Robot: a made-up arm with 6 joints. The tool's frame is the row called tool. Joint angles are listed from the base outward.
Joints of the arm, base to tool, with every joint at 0 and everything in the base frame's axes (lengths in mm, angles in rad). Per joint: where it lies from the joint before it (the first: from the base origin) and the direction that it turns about. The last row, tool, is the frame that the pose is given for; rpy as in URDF.
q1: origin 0 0 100 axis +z
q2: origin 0 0 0 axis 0.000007 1 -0.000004
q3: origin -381 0 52 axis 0.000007 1 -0.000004
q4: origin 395 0 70 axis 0.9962 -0.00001 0.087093
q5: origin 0 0 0 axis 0.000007 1 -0.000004
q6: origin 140 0 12 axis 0.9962 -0.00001 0.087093
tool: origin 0 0 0 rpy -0.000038 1.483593 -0.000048
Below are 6 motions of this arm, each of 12 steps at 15 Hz.
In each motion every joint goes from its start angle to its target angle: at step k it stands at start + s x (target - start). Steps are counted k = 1, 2, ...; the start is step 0. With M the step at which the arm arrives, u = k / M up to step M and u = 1 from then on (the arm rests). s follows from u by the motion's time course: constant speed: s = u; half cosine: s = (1 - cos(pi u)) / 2; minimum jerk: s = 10 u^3 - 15 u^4 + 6 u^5.
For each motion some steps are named. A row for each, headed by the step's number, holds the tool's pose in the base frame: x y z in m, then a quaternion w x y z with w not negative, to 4 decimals.
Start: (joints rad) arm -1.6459 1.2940 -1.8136 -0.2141 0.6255 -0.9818
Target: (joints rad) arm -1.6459 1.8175 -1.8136 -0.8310 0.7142 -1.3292
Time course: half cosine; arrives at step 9
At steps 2, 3, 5, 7, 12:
2: -0.0559 -0.4277 0.7109 0.0204 0.1979 0.7040 -0.6818
3: -0.0658 -0.4672 0.6798 0.0404 -0.1752 -0.7327 0.6564
5: -0.0901 -0.5560 0.5925 0.1853 -0.1000 -0.7913 0.5740
7: -0.1096 -0.6206 0.5074 0.2981 -0.0156 -0.8229 0.4834
12: -0.1167 -0.6426 0.4721 0.3381 0.0217 -0.8295 0.4440

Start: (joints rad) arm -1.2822 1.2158 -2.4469 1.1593 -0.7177 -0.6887
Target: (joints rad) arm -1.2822 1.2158 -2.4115 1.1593 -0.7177 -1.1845
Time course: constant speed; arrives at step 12
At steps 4, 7, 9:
4: -0.0871 -0.0036 0.9822 0.8161 0.2124 -0.2386 -0.4817
7: -0.0858 -0.0079 0.9817 0.7840 0.2294 -0.2218 -0.5325
9: -0.0850 -0.0108 0.9813 0.7608 0.2401 -0.2099 -0.5652

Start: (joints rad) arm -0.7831 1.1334 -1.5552 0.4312 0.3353 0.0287
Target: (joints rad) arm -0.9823 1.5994 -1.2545 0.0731 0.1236 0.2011
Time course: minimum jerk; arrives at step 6
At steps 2, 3, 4, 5, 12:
2: 0.2989 -0.3027 0.6563 0.7232 0.3626 0.5757 -0.1185
3: 0.3270 -0.3851 0.5550 0.6545 0.4156 0.6128 -0.1531
4: 0.3342 -0.4521 0.4435 0.5814 0.4588 0.6477 -0.1789
5: 0.3295 -0.4834 0.3736 0.5362 0.4805 0.6677 -0.1894
12: 0.3278 -0.4889 0.3592 0.5269 0.4845 0.6717 -0.1910

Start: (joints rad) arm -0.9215 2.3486 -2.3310 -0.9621 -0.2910 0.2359
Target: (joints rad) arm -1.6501 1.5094 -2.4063 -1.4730 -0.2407 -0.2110
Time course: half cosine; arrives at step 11
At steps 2, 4, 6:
2: 0.4788 -0.6531 0.4865 0.5633 -0.0385 0.5960 -0.5710
4: 0.3377 -0.6433 0.6279 0.4673 -0.0669 0.5286 -0.7055
6: 0.1675 -0.5564 0.7863 0.2909 -0.0958 0.4334 -0.8476

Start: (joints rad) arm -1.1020 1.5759 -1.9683 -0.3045 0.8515 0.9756
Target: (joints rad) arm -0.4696 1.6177 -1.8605 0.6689 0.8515 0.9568
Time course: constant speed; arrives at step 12
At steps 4, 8, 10, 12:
4: 0.3384 -0.4155 0.6208 0.5426 0.6739 0.5005 0.0311
8: 0.4464 -0.3153 0.6018 0.4857 0.6350 0.5509 0.2397
10: 0.4881 -0.2551 0.5959 0.4390 0.6102 0.5671 0.3367
12: 0.5208 -0.1907 0.5924 0.3815 0.5829 0.5767 0.4267

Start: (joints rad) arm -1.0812 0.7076 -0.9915 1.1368 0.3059 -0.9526
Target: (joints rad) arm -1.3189 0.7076 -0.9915 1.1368 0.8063 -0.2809
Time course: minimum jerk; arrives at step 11
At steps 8, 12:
8: 0.1427 -0.1822 0.5652 0.7080 0.4185 0.5688 0.0041
12: 0.1415 -0.1802 0.5604 0.6945 0.4438 0.5648 0.0427

